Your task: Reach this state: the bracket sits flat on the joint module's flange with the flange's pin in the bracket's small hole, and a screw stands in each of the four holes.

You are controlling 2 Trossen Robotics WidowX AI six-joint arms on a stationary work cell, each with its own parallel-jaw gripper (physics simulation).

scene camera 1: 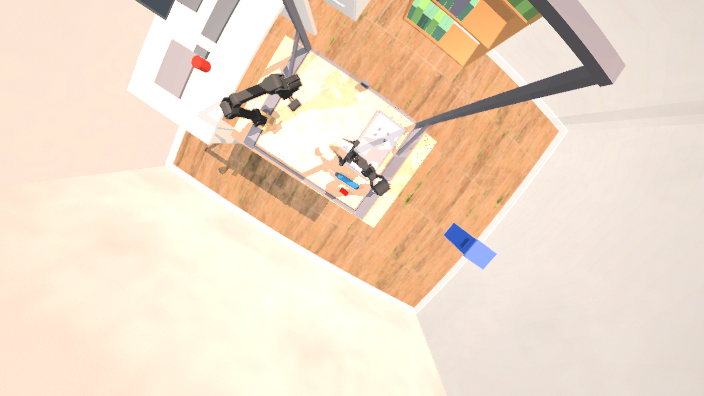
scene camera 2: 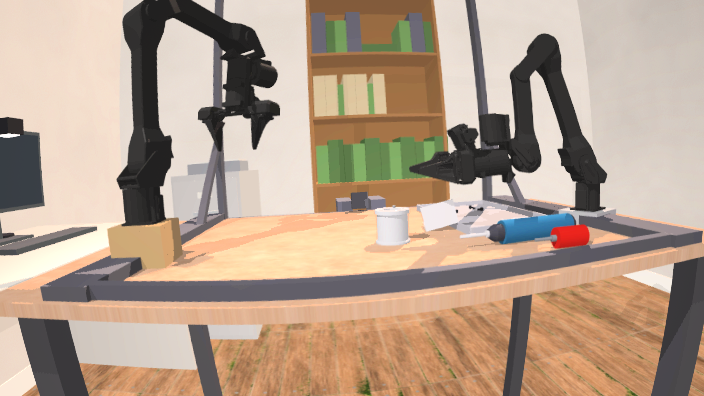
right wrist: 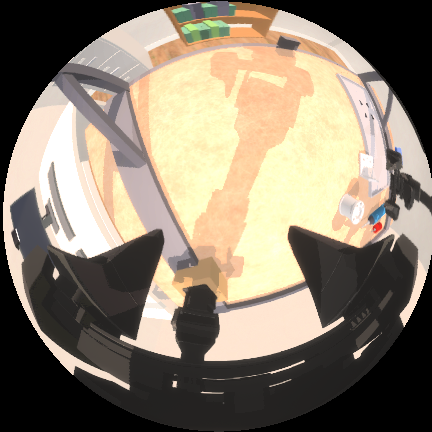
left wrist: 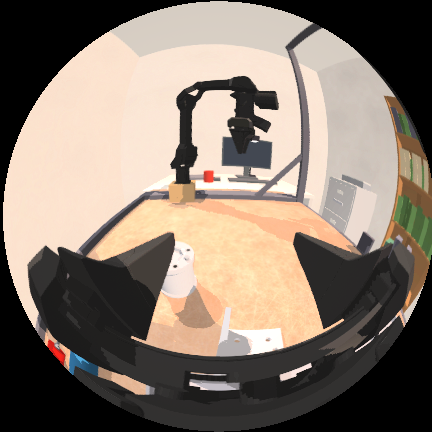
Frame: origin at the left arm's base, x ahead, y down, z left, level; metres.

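Where they show: left gripper, fingertip midpoint: (scene camera 1: 337,144) (scene camera 2: 413,170) (right wrist: 386,188) (left wrist: 237,238); right gripper, fingertip midpoint: (scene camera 1: 289,97) (scene camera 2: 236,150) (right wrist: 227,234) (left wrist: 241,153); left arm's base, origin of the base link: (scene camera 2: 587,209); right arm's base, origin of the base link: (scene camera 1: 261,120) (scene camera 2: 144,222) (right wrist: 199,293) (left wrist: 182,181).
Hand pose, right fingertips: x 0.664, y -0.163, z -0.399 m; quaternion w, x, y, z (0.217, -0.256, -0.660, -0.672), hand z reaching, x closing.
Observation:
Things, the pixels of their top centre, and the offset from my right fingertips. "*": a spot on its surface instead.
- white cylindrical joint module, middle of its top: (left wrist: 169,251) (scene camera 2: 391,207) (right wrist: 359,213) (scene camera 1: 324,148) dx -0.236, dy +0.126, dz +0.240 m
- blue screwdriver, surface spot: (scene camera 2: 535,228) * dx -0.410, dy +0.165, dz +0.432 m
- tan block, middle of its top: (scene camera 2: 144,222) (right wrist: 199,293) (left wrist: 182,181) (scene camera 1: 261,120) dx +0.198, dy +0.120, dz +0.151 m
The white cylindrical joint module (scene camera 2: 392,227) (left wrist: 180,275) (right wrist: 351,209) stands upright on the table, its flange facing up with dark open holes. The white bracket (scene camera 2: 440,216) (left wrist: 265,339) (right wrist: 366,162) is apart from it, tilted at the edge of the tray (scene camera 1: 395,125) (right wrist: 356,89). Small black screws (scene camera 2: 475,207) (right wrist: 366,110) stand in the tray. My left gripper (scene camera 2: 411,169) (left wrist: 237,238) is open and empty, pointing roughly level above the bracket and tray area. My right gripper (scene camera 2: 237,149) (right wrist: 227,234) is open and empty, pointing down high above the table, far from the parts.
A blue screwdriver (scene camera 1: 347,181) (scene camera 2: 535,228) and a red-handled one (scene camera 1: 344,191) (scene camera 2: 571,236) lie near the front edge, right of the module in scene camera 2. A grey frame rail (scene camera 2: 300,290) borders the table. The right arm's base stands on a tan block (scene camera 2: 145,242).

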